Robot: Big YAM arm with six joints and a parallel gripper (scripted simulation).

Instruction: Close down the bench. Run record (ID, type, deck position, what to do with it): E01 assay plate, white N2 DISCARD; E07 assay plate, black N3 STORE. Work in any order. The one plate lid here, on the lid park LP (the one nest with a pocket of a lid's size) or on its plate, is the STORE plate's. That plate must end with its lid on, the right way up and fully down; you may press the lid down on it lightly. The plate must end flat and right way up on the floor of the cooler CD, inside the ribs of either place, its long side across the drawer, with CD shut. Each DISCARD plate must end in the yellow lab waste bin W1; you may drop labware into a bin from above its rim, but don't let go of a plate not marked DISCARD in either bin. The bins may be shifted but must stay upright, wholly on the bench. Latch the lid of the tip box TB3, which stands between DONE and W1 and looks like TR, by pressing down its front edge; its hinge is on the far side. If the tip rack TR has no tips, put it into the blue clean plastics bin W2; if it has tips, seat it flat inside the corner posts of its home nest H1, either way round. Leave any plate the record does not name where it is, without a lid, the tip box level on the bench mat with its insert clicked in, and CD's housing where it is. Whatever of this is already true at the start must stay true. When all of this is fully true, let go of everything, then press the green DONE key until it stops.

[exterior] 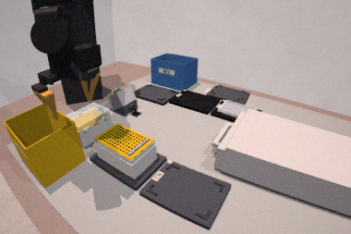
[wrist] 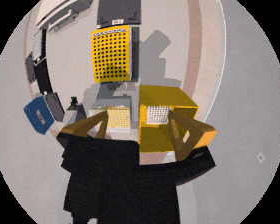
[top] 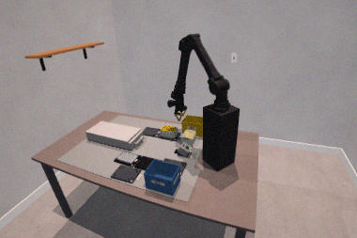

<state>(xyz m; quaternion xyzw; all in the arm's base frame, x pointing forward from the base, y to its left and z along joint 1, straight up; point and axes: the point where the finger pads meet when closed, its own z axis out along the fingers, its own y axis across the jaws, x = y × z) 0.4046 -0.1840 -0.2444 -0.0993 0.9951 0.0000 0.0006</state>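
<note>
Right now the tip rack TR is 70 mm ahead of my hand, 70 mm to the left of it and 100 mm below it. From my hand the other things lie so: DONE key block (160 mm behind, 230 mm to the left, 110 mm below); dark lid park nest (160 mm behind, 390 mm to the left, 150 mm below); yellow bin W1 (80 mm behind, 80 mm to the right, 120 mm below).
</note>
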